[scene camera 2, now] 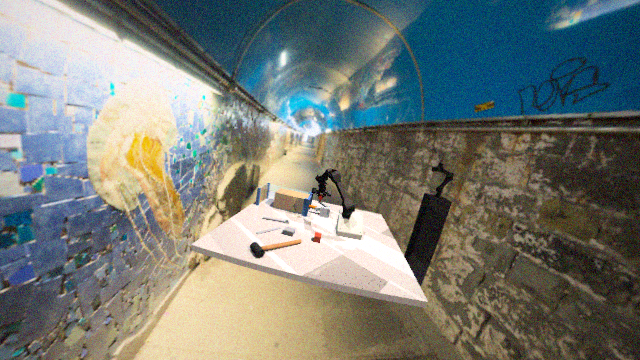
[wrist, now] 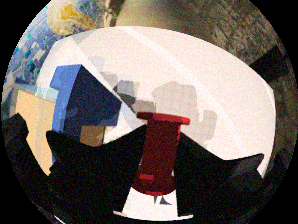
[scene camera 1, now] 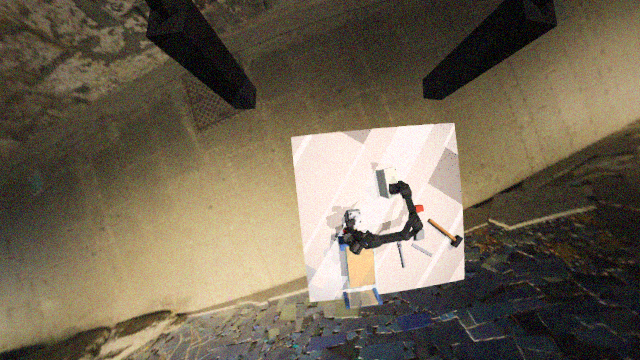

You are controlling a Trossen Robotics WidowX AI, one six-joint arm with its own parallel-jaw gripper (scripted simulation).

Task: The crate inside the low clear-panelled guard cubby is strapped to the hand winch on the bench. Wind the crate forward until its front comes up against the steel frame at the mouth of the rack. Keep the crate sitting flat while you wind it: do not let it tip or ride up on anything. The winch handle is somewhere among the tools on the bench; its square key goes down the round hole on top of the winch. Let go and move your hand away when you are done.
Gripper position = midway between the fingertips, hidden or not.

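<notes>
I can see my gripper (wrist: 159,131). I see a dark red knob (wrist: 155,178) too, as well as a guard cubby (wrist: 35,103) and a blue steel frame (wrist: 82,100).
</notes>
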